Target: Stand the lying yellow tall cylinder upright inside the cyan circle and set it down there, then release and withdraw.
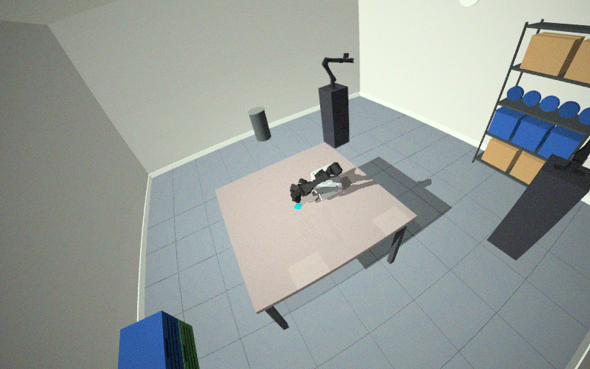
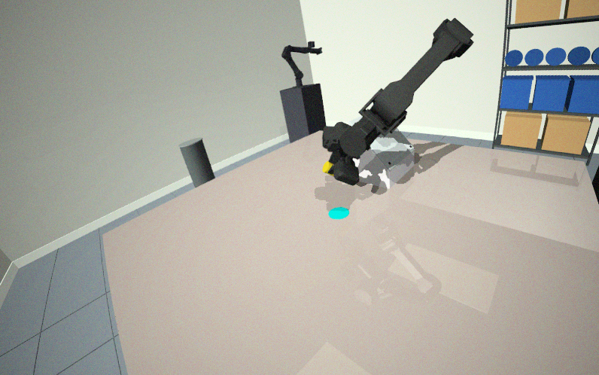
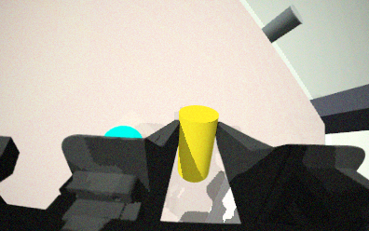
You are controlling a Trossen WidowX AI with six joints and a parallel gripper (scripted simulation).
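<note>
Now: the cyan circle 120 mm below my gripper tip, 40 mm to the left of it and 30 mm ahead of it. Round my gripper tip: yellow tall cylinder (10 mm to the left, 10 mm below, 10 mm behind).
</note>
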